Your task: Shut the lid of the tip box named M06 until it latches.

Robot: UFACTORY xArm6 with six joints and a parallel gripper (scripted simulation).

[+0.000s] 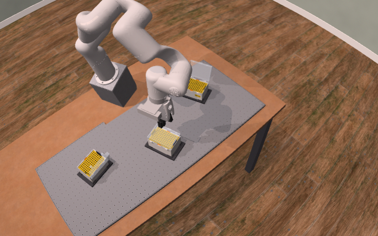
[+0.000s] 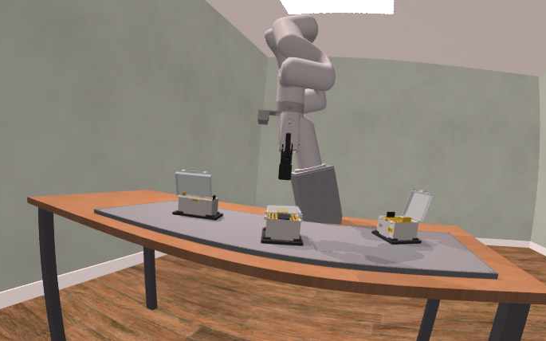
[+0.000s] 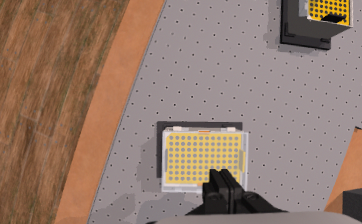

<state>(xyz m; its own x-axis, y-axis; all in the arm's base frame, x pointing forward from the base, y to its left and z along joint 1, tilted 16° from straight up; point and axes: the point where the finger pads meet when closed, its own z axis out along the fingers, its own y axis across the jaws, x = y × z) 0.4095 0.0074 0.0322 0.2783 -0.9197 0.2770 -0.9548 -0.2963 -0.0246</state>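
The clear lid is 110 mm below my hand and 10 mm to the left of it. Also, from my hand: tip box lid: 390 mm to the left, 160 mm behind, 70 mm below.
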